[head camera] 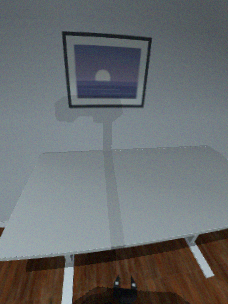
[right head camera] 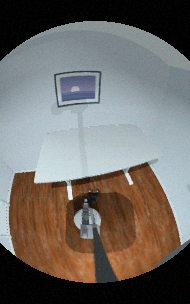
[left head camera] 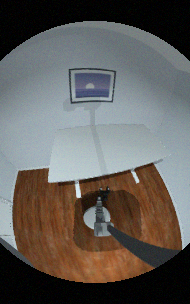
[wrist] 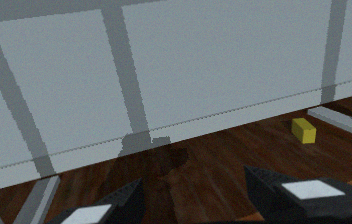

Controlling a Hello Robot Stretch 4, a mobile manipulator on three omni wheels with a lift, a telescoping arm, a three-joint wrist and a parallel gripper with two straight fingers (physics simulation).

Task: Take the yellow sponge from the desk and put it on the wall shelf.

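The yellow sponge [wrist: 304, 131] lies on the wood floor in the wrist view, at the right, near the wall base and beside a white desk foot. It does not show in the head views. The white desk [head camera: 165, 195] [left head camera: 130, 147] [right head camera: 112, 152] stands against the wall, with no sponge visible on its top. My gripper [head camera: 125, 280] [left head camera: 105, 189] [right head camera: 94, 191] [wrist: 194, 187] is open and empty, just in front of the desk's front edge in the head views and low, facing under the desk. The sponge is ahead of it and to the right. No wall shelf shows in these views.
A framed sunset picture [head camera: 107, 70] [left head camera: 92, 85] [right head camera: 77, 88] hangs on the wall above the desk. White desk feet [head camera: 201, 260] [wrist: 41, 200] stand at the left and right. A white baseboard [wrist: 200, 131] runs along the wall behind the sponge.
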